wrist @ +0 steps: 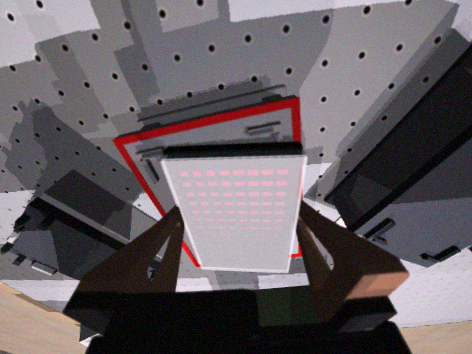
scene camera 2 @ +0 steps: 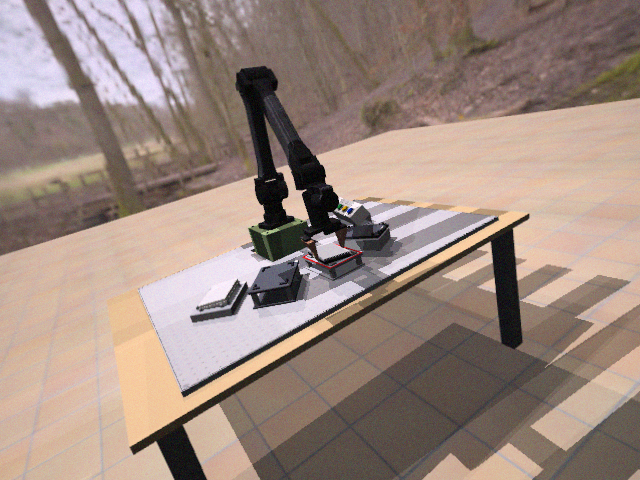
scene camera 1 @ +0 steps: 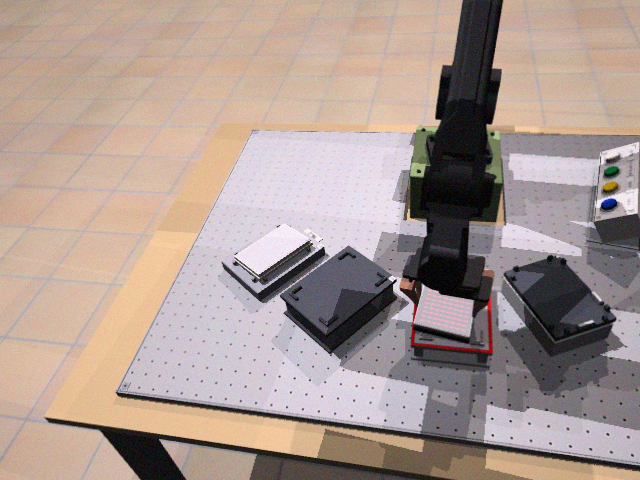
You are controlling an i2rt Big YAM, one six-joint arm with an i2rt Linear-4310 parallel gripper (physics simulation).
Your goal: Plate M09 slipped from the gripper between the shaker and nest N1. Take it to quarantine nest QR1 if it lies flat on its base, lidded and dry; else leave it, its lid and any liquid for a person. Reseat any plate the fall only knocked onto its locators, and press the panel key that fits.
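A plate with rows of pink wells under a clear top sits tilted and turned slightly over the red-edged nest. Its near edge overlaps the nest's inner area, and corner locators show beyond it. My gripper is shut on this plate, one finger against each long side. No nest label is readable. A white-topped plate lies on a grey base at the left. The key panel shows green, yellow and blue keys.
A black raised stand with corner locators stands close left of the red-edged nest in scene camera 1. A dark-topped block with pegs stands close on its right. The green arm base is behind.
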